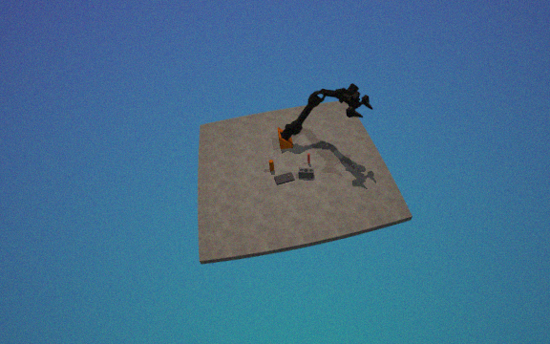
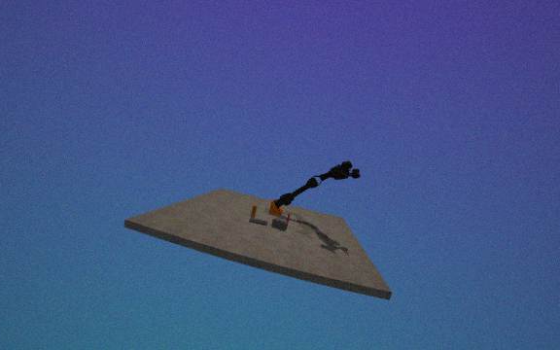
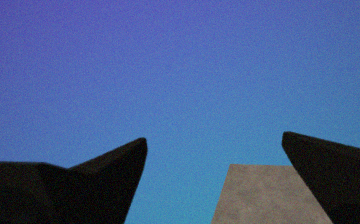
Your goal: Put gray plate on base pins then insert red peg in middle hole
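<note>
Now: the gray plate 5 cm behind my gripper tip, 39 cm to the right of it and 40 cm below it. The rest, counted from my gripper tip: base 8 cm behind, 53 cm to the right, 43 cm below; orange peg 19 cm behind, 58 cm to the right, 40 cm below; red peg 16 cm behind, 33 cm to the right, 40 cm below.
</note>
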